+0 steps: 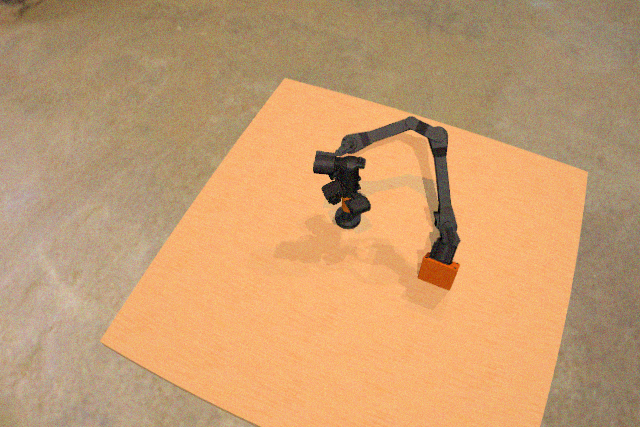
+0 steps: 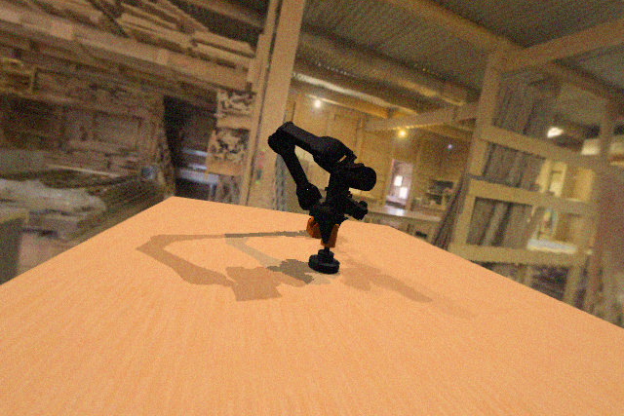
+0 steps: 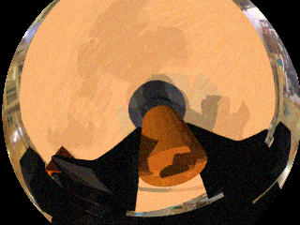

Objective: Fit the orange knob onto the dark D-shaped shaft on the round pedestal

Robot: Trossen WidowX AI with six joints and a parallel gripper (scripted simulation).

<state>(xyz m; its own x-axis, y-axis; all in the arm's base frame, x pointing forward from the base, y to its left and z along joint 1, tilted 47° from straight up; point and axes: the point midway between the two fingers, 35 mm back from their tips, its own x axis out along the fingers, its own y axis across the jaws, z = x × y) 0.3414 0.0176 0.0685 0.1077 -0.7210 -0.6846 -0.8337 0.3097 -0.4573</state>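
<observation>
Right now my gripper tip is 20 mm below the orange knob. From my gripper tip the other things lie so: dark round pedestal (40 mm below).
</observation>
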